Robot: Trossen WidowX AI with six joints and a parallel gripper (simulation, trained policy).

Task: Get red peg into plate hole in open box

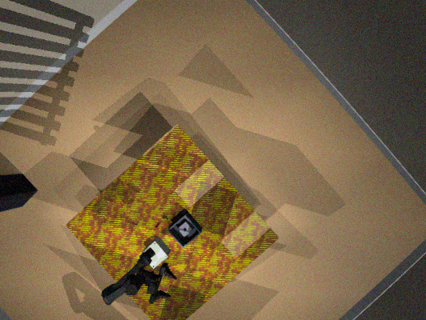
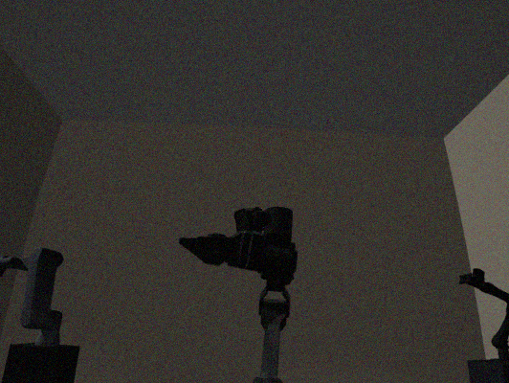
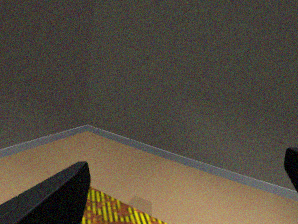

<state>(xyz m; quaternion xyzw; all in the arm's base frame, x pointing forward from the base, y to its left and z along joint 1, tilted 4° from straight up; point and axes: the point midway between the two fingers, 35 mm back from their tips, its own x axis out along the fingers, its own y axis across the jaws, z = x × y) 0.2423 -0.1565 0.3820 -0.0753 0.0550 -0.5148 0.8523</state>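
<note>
Right now my gripper tip is 70 mm past the red peg, 280 mm to the right of it and 440 mm above it. Also, from my gripper tip: box 80 mm ahead, 100 mm to the left, 450 mm below.
</note>
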